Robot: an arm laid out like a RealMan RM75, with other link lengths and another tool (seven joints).
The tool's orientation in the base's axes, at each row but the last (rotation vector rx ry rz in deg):
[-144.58 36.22 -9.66]
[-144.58 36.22 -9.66]
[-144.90 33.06 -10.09]
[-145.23 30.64 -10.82]
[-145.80 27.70 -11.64]
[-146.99 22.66 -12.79]
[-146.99 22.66 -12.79]
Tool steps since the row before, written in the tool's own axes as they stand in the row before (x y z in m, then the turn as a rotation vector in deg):
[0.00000 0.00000 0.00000 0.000 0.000 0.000]
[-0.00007 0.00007 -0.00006 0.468 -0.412 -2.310]
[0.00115 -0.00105 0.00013 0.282 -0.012 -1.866]
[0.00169 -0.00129 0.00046 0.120 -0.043 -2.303]
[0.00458 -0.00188 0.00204 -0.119 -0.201 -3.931]
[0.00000 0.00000 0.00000 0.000 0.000 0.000]
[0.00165 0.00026 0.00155 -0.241 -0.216 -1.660]
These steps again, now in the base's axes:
[0.00000 0.00000 0.00000 0.000 0.000 0.000]
[-0.00010 -0.00005 0.00002 0.025 -0.983 2.181]
[0.00145 0.00036 0.00045 -0.184 -0.997 1.592]
[0.00208 0.00053 0.00034 -0.425 -1.115 1.974]
[0.00528 0.00073 -0.00051 -0.987 -1.680 3.422]
[0.00000 0.00000 0.00000 0.000 0.000 0.000]
[0.00186 0.00000 -0.00132 -0.566 -0.541 1.499]

